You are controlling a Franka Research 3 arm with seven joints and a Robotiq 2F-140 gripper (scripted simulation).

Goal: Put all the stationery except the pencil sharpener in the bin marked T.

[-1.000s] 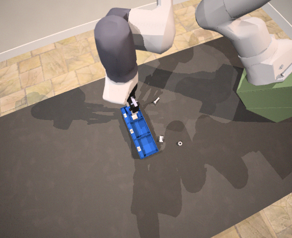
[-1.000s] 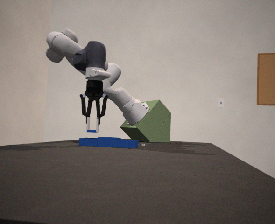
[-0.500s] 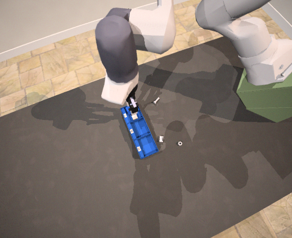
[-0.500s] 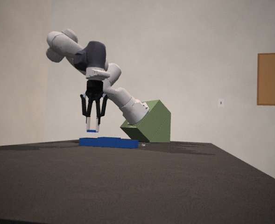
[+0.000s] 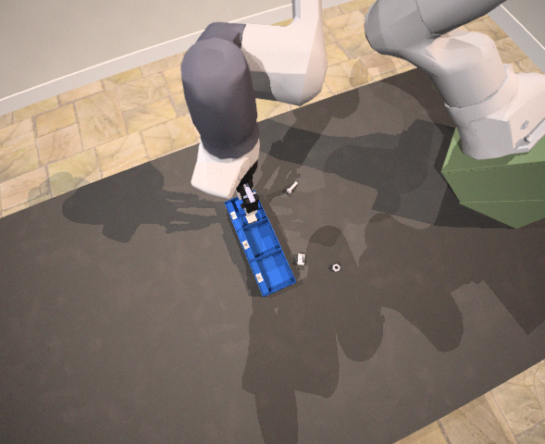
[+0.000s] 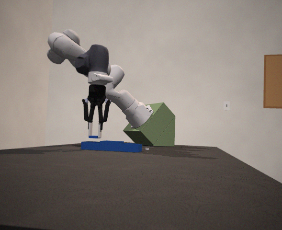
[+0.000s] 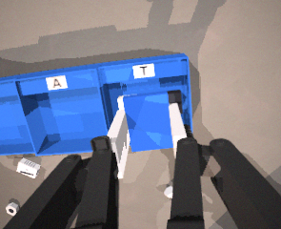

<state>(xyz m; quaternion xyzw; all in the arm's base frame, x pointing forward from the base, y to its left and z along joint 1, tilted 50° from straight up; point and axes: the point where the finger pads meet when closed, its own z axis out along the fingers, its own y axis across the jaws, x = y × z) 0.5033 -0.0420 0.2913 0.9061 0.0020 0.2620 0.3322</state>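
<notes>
Right now the black-and-white block is 70 mm below my hand. The rest, counted from my hand: white bolt: 130 mm behind, 80 mm below, 10 mm to the left; blue bin: 80 mm to the left, 70 mm below, 30 mm ahead; flat blue block: 30 mm below.
</notes>
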